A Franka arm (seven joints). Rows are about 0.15 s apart.
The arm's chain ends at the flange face. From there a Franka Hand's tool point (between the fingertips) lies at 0.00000 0.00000 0.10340 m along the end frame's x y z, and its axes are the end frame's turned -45 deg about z.
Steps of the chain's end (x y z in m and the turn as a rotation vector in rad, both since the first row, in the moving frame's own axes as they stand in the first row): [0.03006, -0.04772, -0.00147, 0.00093, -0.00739, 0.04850]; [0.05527, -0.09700, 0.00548, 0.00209, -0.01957, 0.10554]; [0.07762, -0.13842, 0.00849, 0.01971, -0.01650, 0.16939]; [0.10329, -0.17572, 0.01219, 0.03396, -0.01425, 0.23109]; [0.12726, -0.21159, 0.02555, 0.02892, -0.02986, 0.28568]
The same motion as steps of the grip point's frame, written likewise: [0.05454, -0.01311, -0.00147, 0.00588, -0.00457, 0.04850]; [0.10648, -0.03116, 0.00546, 0.01532, -0.01236, 0.10554]; [0.15322, -0.04561, 0.00846, 0.02560, 0.00227, 0.16939]; [0.19912, -0.05454, 0.01212, 0.03409, 0.01394, 0.23109]; [0.24014, -0.06388, 0.02546, 0.04156, -0.00066, 0.28568]
